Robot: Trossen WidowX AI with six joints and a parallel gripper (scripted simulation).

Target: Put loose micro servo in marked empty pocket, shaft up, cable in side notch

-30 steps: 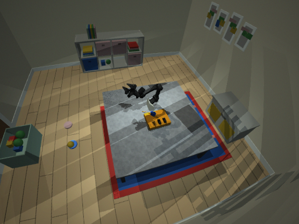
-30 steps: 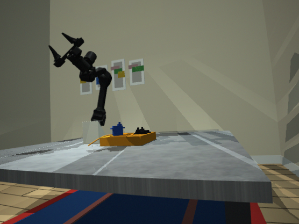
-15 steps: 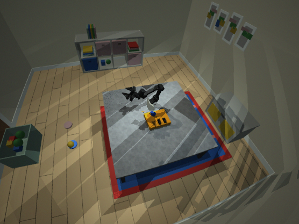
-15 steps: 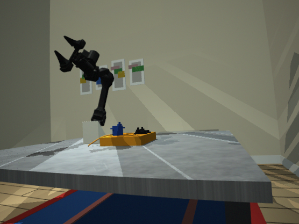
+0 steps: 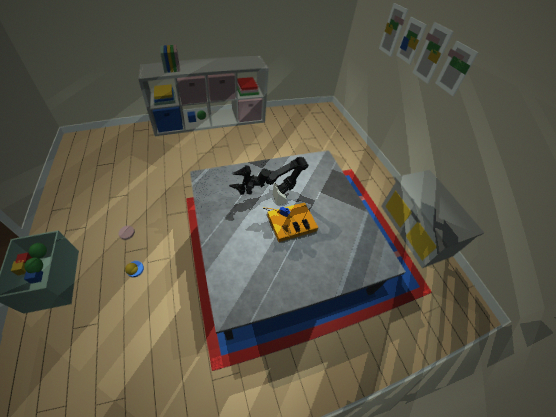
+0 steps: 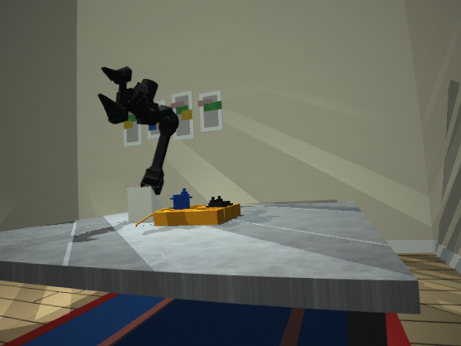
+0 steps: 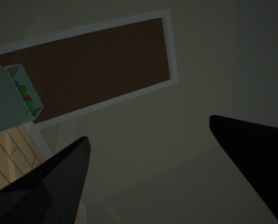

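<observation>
My gripper tip is 430 mm above the orange deck, 400 mm to the right of it and 110 mm short of it.
</observation>
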